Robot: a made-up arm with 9 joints.
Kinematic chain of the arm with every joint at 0, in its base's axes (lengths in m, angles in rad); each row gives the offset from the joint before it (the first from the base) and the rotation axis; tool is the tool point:
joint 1: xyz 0 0 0.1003 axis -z
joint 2: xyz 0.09 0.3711 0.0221 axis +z
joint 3: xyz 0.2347 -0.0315 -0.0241 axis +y
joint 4: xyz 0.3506 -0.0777 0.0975 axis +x
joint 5: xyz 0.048 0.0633 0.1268 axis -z
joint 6: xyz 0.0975 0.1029 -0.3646 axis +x
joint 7: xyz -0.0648 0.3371 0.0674 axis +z
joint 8: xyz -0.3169 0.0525 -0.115 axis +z
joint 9: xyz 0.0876 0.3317 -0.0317 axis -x
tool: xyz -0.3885 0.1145 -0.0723
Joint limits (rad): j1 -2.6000..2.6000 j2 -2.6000..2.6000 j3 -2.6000..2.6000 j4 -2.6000..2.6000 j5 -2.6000..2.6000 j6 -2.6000..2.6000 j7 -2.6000..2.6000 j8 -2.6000..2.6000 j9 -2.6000..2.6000
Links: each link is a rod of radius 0.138 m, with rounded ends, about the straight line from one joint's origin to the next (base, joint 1, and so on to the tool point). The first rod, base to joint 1, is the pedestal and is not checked.
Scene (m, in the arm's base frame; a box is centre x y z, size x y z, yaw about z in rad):
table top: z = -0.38
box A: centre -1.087 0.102 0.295 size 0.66 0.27 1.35 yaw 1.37
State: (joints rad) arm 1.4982 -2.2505 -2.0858 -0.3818 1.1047 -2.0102 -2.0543 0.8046 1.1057
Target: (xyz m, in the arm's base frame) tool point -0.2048 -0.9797 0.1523
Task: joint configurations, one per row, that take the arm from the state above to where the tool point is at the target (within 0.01 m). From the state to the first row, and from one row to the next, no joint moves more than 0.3 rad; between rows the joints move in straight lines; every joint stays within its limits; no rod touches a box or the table.
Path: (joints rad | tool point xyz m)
1: 1.4809 -2.0122 -2.1537 -0.4603 1.1631 -1.9939 -1.7756 0.8954 1.3039 | -0.1404 1.0731 0.5121
2: 1.4637 -1.7738 -2.2215 -0.5388 1.2215 -1.9775 -1.4969 0.9862 1.5021 | -0.5015 0.7509 0.5374
3: 1.4464 -1.5355 -2.2894 -0.6173 1.2799 -1.9612 -1.2183 1.0769 1.7003 | -0.6450 0.3273 0.6056
4: 1.4291 -1.2971 -2.3572 -0.6959 1.3382 -1.9449 -0.9396 1.1677 1.8985 | -0.5607 -0.0623 0.6914
5: 1.4119 -1.0588 -2.4251 -0.7744 1.3966 -1.9285 -0.6609 1.2585 2.0967 | -0.3154 -0.3094 0.7660
6: 1.2962 -1.1352 -2.2537 -0.4857 1.4124 -1.9371 -0.8852 1.2051 1.8423 | -0.3752 -0.5323 0.6700
7: 1.1805 -1.2117 -2.0824 -0.1970 1.4282 -1.9457 -1.1095 1.1516 1.5879 | -0.3765 -0.7312 0.5185
8: 1.0649 -1.2881 -1.9110 0.0917 1.4440 -1.9543 -1.3337 1.0982 1.3335 | -0.3171 -0.8848 0.3364
9: 0.9492 -1.3645 -1.7397 0.3804 1.4598 -1.9629 -1.5580 1.0448 1.0790 | -0.2048 -0.9797 0.1523

